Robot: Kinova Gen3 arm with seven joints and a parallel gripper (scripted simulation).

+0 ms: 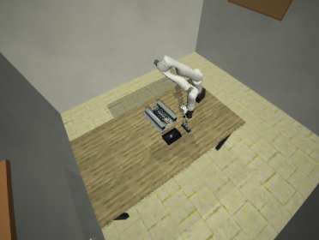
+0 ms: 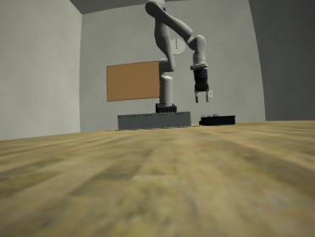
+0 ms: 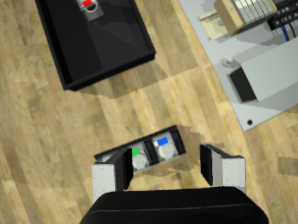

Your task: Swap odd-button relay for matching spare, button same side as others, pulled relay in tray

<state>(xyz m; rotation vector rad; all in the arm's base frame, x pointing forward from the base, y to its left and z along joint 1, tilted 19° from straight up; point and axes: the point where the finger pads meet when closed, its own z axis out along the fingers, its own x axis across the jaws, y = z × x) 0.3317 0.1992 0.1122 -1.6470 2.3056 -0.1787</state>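
The spare relay is 11 cm below my hand and 3 cm to the left of it. Round my hand: black tray: 18 cm ahead, 12 cm below, 3 cm to the left.
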